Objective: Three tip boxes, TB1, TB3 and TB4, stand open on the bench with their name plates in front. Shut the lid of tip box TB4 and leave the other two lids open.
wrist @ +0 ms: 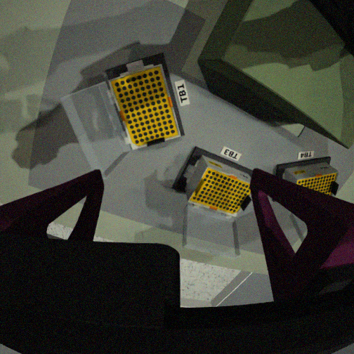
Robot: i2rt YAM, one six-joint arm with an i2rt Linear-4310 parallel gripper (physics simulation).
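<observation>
Tip box TB4 [317,181] is at the right, partly hidden behind the right finger; its yellow rack of tips shows, and its clear lid [294,219] is faintly seen beyond it, partly covered by the finger. Tip box TB3 [223,190] stands centre right, its clear lid [211,235] laid open below it in the view. Tip box TB1 [146,105] stands upper left of centre, its clear lid [94,125] open to the left. Name plates TB1 [182,93], TB3 [231,153] and TB4 [305,155] lie by their boxes. My gripper [176,177] is open and empty, held above the bench.
A large dark-walled green tray or bin [250,95] fills the upper right, near the TB3 and TB4 name plates. The boxes stand on a grey mat [205,120]. The bench edge and speckled floor [205,280] show at the bottom. Dark shadows fall across the bench at the left.
</observation>
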